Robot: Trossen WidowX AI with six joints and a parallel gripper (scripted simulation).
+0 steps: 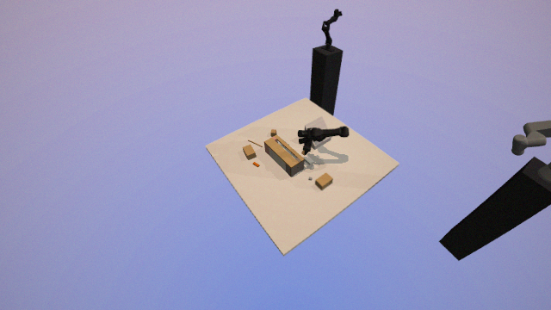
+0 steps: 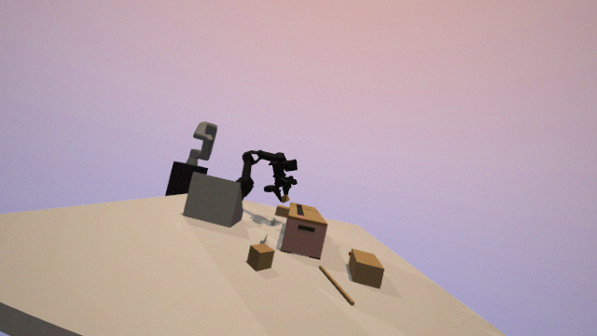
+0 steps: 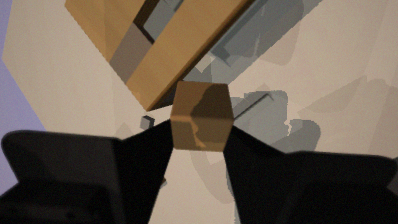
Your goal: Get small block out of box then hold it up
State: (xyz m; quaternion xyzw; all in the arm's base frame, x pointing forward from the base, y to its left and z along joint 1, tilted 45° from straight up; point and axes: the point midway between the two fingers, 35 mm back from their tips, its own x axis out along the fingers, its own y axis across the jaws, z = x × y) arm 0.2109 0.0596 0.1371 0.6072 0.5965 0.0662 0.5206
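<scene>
Now: gripper tip 1 cm to the left of the brown cube and 1 cm below it. From my gripper tip the other things lie so: orange piece: 36 cm ahead, 23 cm to the right, 13 cm below; grey block: 6 cm ahead, 16 cm to the left, 13 cm below; long wooden box: 9 cm ahead, 15 cm to the right, 7 cm below.
</scene>
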